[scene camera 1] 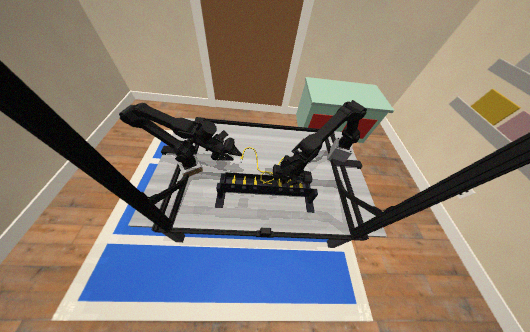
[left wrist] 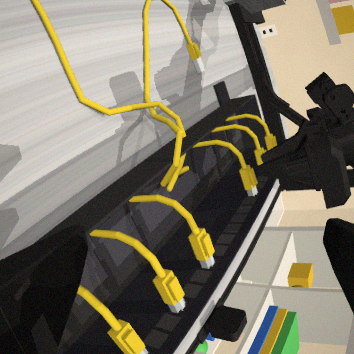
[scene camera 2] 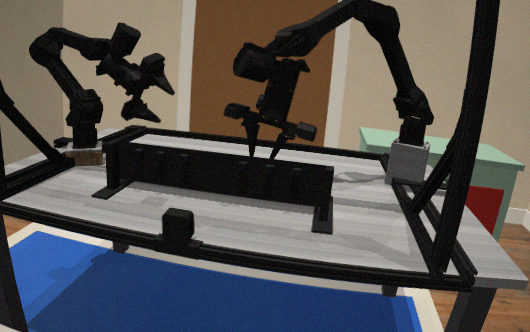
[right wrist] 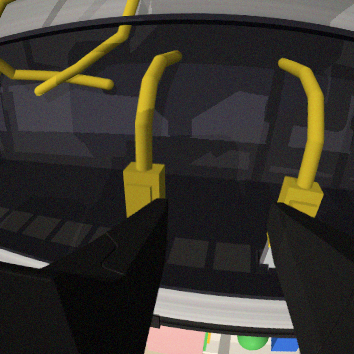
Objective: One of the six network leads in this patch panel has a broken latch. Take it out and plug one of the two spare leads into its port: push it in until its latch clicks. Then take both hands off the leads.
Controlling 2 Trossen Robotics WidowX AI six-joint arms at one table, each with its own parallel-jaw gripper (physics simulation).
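Frame: origin at the left arm's base, x ahead, y left, z up, level; millimetres.
Seen in the pictures: left gripper, fingertip midpoint: (scene camera 1: 237, 157) (left wrist: 209, 236) (scene camera 2: 166, 108); right gripper, fingertip midpoint: (scene camera 1: 285, 184) (left wrist: 259, 164) (scene camera 2: 260, 161) (right wrist: 219, 212); left arm's base, link origin: (scene camera 1: 188, 163) (scene camera 2: 84, 145); right arm's base, link origin: (scene camera 1: 344, 144) (scene camera 2: 411, 142).
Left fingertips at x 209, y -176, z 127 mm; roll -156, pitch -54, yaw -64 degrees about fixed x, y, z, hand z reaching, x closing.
Offsets run from my left fingertips to a thing's middle. "spot": to the spot under its first point.
The black patch panel @(84 mm ahead, 159 mm right, 117 mm down) (scene camera 1: 268, 189) (scene camera 2: 220, 181) stands on the table. Six yellow leads sit along it, including a near lead @(18 mm back, 104 mm right, 78 mm down) (left wrist: 170, 290), another lead @(spot: 31 mm ahead, 121 mm right, 80 mm down) (left wrist: 202, 245) and a farther lead @(spot: 133 mm ahead, 187 mm right, 81 mm down) (left wrist: 248, 178). One spare lead's plug @(spot: 318 mm ahead, 117 mm right, 162 mm down) (left wrist: 194, 52) hangs free behind the panel; a second spare cable @(spot: 144 mm ahead, 40 mm left, 166 mm down) (left wrist: 60, 52) runs out of the left wrist view. My left gripper (scene camera 1: 237, 156) (scene camera 2: 166, 107) is wide open, apart from the panel. My right gripper (scene camera 2: 261, 158) (right wrist: 219, 212) is partly open and empty above the panel. Its fingertips overlap a left lead @(132 mm ahead, 200 mm right, 79 mm down) (right wrist: 144, 190) and a right lead @(spot: 191 mm ahead, 213 mm right, 81 mm down) (right wrist: 302, 195). Latch condition is unclear.
Crossing yellow cables @(spot: 112 mm ahead, 128 mm right, 137 mm down) (right wrist: 75, 77) lie at the panel's back, left of my right fingers in the right wrist view. A black frame (scene camera 2: 250, 260) edges the table, with a black block (scene camera 2: 178, 225) at its front. A green cabinet (scene camera 1: 345, 95) stands behind.
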